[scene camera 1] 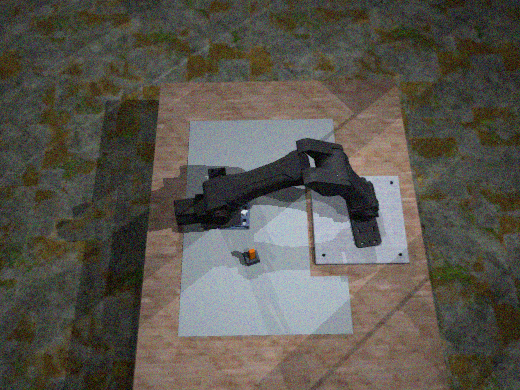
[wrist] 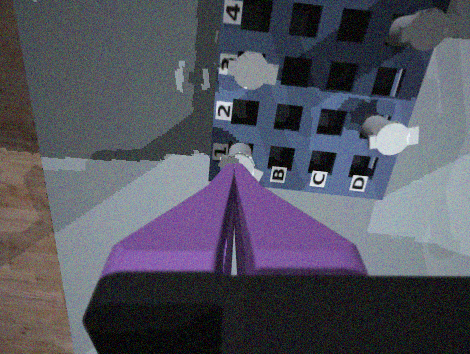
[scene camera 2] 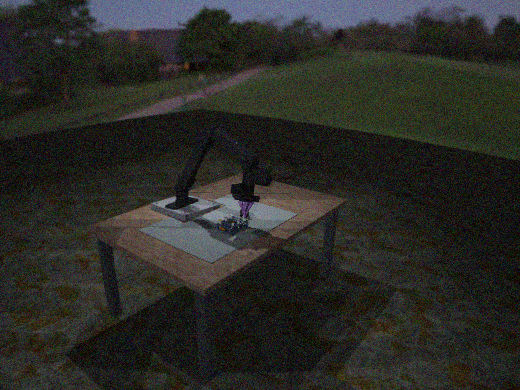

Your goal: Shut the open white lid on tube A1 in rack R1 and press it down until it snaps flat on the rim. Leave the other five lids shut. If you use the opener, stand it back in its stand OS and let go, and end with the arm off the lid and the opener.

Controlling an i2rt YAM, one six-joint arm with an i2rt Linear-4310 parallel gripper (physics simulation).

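Pixels of known places: gripper, fingertip midpoint: (wrist: 234,176) (scene camera 2: 244,216); arm's base at its link origin: (scene camera 1: 360,212) (scene camera 2: 182,204).
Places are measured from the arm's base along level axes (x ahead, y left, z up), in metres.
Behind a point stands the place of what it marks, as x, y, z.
Rack R1 (scene camera 1: 241,228) @(0.339, -0.010, -0.013) (wrist: 301,162) @(0.357, -0.027, 0.010) is a blue grid with printed row and column labels. Tube A1 (wrist: 241,148) @(0.384, -0.037, 0.017) stands in its near left corner in the wrist view. Its white lid (wrist: 245,161) @(0.382, -0.036, 0.029) is partly hidden behind the purple fingertips, so its angle and any contact cannot be told. My gripper (scene camera 2: 244,215) @(0.387, -0.029, 0.029) (wrist: 234,176) @(0.387, -0.029, 0.029) is shut and empty, pointing down with its tips over A1. White lids at A3 (wrist: 252,71) @(0.379, -0.070, 0.028), D2 (wrist: 395,139) @(0.324, -0.042, 0.028) and D4 (wrist: 425,31) @(0.320, -0.080, 0.028) look shut. A small orange piece (scene camera 1: 252,253) @(0.320, 0.086, 0.055), seemingly the opener, is upright in a dark stand (scene camera 1: 251,260) @(0.327, 0.087, 0.013).
The rack lies on a pale grey mat (scene camera 1: 240,315) @(0.374, 0.225, -0.020) (wrist: 110,90) @(0.453, -0.060, -0.020) on the wooden table (scene camera 1: 165,350) @(0.574, 0.280, -0.023) (scene camera 2: 150,240) @(0.120, -0.373, -0.023). The arm's base plate (scene camera 1: 395,225) @(-0.087, 0.052, -0.004) stands at the right in scene camera 1. A small dark block (scene camera 1: 216,172) @(0.380, -0.089, 0.195) shows beside the arm. The arm covers much of the rack there.
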